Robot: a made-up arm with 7 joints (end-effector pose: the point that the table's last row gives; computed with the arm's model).
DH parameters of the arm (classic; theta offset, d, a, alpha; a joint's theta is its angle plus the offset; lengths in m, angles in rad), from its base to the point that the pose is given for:
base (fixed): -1.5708 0.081 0 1.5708
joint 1: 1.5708 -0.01 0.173 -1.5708
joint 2: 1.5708 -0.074 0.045 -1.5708
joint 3: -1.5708 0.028 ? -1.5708
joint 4: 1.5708 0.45 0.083 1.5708
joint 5: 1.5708 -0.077 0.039 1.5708
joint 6: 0 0.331 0.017 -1.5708
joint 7: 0 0.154 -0.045 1.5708
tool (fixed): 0 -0.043 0 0
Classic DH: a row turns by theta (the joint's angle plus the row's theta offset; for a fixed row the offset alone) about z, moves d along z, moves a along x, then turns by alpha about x.
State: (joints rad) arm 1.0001 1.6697 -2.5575 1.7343 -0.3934 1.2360 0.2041
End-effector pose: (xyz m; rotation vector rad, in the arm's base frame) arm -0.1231 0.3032 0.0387 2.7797 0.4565 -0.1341
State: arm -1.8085 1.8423 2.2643 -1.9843 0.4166 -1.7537 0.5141
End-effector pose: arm -0.0418 -0.0889 -0.8889 -2.2097 -0.6579 -0.2342
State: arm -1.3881 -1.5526 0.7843 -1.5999 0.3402 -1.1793 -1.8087
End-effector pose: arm -0.0200 -1.0790 -0.0297 -1.5793 0.3294 -1.4565
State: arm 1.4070 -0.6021 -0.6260 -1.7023 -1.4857 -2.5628 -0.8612
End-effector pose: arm -0.0890 0.3480 -0.1951 0.5978 -1.9510 1.0912
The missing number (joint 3, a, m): 0.121
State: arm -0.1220 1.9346 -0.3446 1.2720 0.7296 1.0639 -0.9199
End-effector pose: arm -0.1357 -0.0122 -0.3861 1.9906 0.8149 -1.3367
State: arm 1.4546 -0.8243 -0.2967 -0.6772 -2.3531 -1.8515 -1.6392
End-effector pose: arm 0.0639 0.3468 0.1780 1.9884 -1.9118 0.5133
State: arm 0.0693 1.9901 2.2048 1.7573 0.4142 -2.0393 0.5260
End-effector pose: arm 0.0506 -0.5445 0.8473 -0.4671 0.5709 2.8080
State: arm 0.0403 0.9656 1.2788 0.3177 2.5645 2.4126 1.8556
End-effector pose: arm -0.0891 -0.7589 -0.0830 1.7863 0.3093 1.6601
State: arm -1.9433 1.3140 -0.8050 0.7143 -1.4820 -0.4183 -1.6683
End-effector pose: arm 0.2499 -0.0538 0.0964 1.2718 0.5094 -1.8472
